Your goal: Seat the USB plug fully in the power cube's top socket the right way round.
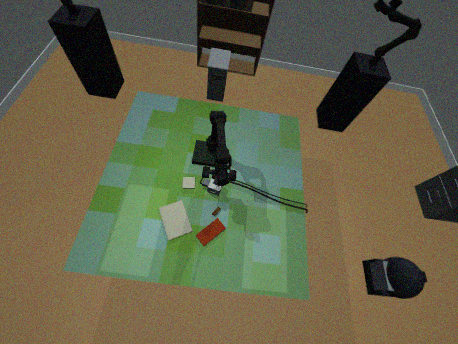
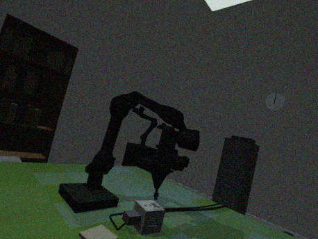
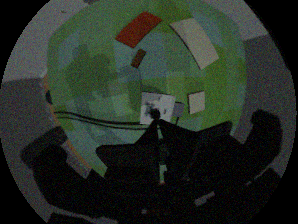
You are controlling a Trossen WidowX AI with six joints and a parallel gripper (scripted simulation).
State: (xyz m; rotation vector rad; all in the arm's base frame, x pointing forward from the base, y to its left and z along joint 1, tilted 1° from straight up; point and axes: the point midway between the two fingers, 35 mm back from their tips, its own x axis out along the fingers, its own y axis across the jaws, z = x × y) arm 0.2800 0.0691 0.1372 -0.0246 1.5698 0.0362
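The USB plug lies 20 mm below my gripper tip. The rest, counted from my gripper tip: brown piece: 150 mm ahead, 130 mm below, 20 mm to the left; red book: 270 mm ahead, 130 mm below, 10 mm to the left; white book: 230 mm ahead, 210 mm to the right, 130 mm below.
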